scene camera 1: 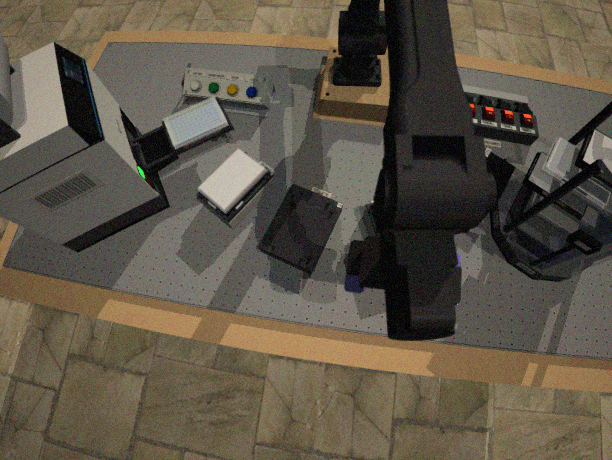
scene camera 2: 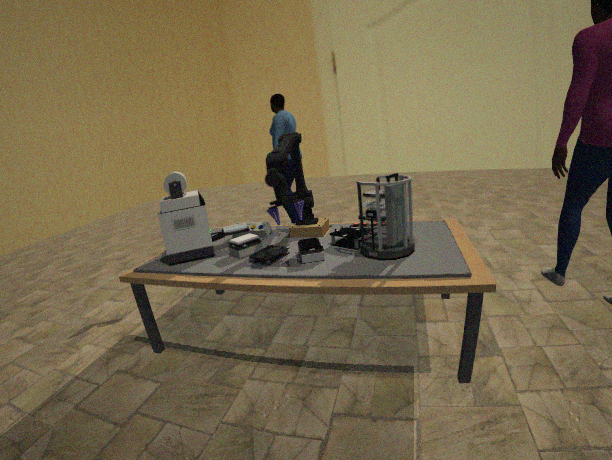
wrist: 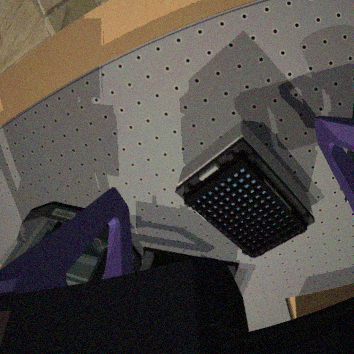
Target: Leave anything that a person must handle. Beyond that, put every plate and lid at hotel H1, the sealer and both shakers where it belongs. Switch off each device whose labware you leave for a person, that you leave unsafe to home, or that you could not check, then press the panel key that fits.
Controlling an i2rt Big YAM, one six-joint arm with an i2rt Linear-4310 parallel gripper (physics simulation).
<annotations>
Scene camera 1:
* gripper
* plate hotel
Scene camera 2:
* plate hotel
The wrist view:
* gripper
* black well plate with blue wells
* plate hotel
</annotations>
